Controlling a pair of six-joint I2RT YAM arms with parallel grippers.
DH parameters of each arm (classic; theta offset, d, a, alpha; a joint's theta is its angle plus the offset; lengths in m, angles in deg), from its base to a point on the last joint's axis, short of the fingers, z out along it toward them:
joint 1: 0 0.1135 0.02 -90
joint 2: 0 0 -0.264 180
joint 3: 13.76 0 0.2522 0
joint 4: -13.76 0 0.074 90
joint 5: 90 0 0 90
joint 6: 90 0.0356 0 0
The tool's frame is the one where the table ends.
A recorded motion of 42 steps. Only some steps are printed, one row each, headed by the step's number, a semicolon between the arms.
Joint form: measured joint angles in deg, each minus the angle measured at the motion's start. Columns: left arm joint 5, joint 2, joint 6, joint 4, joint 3, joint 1; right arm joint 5, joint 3, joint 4, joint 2, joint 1, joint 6.
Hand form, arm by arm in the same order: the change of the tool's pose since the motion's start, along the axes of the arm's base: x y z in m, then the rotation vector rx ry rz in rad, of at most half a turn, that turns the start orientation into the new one. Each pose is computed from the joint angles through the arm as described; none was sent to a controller.
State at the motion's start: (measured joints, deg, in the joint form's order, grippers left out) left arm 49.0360 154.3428 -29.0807 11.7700 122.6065 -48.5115; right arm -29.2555 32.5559 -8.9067 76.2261 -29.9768 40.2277
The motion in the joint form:
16: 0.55 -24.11 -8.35 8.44 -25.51 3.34; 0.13 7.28 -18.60 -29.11 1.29 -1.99
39: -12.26 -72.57 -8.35 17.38 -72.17 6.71; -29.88 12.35 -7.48 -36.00 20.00 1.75
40: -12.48 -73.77 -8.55 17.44 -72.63 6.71; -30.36 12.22 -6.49 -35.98 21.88 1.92
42: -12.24 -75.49 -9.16 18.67 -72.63 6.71; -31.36 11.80 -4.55 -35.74 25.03 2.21
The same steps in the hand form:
16: -0.0208 0.0692 0.0929 -0.0731 0.0600 0.0760; -0.0524 0.0348 0.1147 -0.1810 -0.2739 0.0417
39: -0.1422 0.2267 0.1780 -0.1942 -0.1026 0.3471; -0.0652 0.1091 0.1843 0.0541 -0.7511 0.7709
40: -0.1453 0.2297 0.1817 -0.2051 -0.1083 0.3509; -0.0651 0.1142 0.1851 0.0659 -0.7642 0.8102
42: -0.1498 0.2335 0.1928 -0.2462 -0.1290 0.3461; -0.0644 0.1226 0.1853 0.0895 -0.7843 0.8786

